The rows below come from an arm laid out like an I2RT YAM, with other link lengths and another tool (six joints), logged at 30 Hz.
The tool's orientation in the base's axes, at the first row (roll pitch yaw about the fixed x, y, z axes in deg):
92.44, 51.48, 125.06
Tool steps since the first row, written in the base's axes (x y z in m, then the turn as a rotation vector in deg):
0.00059, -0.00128, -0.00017, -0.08, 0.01, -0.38
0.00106, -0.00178, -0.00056, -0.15, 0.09, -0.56
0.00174, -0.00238, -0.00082, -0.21, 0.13, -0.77
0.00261, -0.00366, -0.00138, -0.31, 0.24, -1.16
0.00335, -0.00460, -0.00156, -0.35, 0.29, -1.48
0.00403, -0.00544, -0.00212, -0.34, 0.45, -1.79
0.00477, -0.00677, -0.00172, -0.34, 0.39, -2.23
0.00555, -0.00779, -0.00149, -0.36, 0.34, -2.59
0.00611, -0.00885, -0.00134, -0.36, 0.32, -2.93
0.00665, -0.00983, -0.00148, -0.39, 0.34, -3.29
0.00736, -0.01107, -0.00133, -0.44, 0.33, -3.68
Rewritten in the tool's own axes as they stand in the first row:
-0.00073, -0.00120, -0.00020, 0.33, -0.20, -0.05
-0.00085, -0.00197, -0.00007, 0.54, -0.23, -0.06
-0.00119, -0.00281, 0.00018, 0.74, -0.31, -0.08
-0.00172, -0.00437, 0.00022, 1.14, -0.43, -0.10
-0.00232, -0.00541, 0.00033, 1.43, -0.58, -0.10
-0.00256, -0.00660, 0.00046, 1.75, -0.67, 0.01
-0.00381, -0.00754, 0.00034, 2.07, -0.99, -0.01
-0.00479, -0.00840, 0.00043, 2.33, -1.24, -0.05
-0.00565, -0.00924, 0.00031, 2.58, -1.46, -0.05
-0.00623, -0.01021, 0.00023, 2.89, -1.66, -0.05
-0.00724, -0.01123, 0.00014, 3.20, -1.89, -0.09

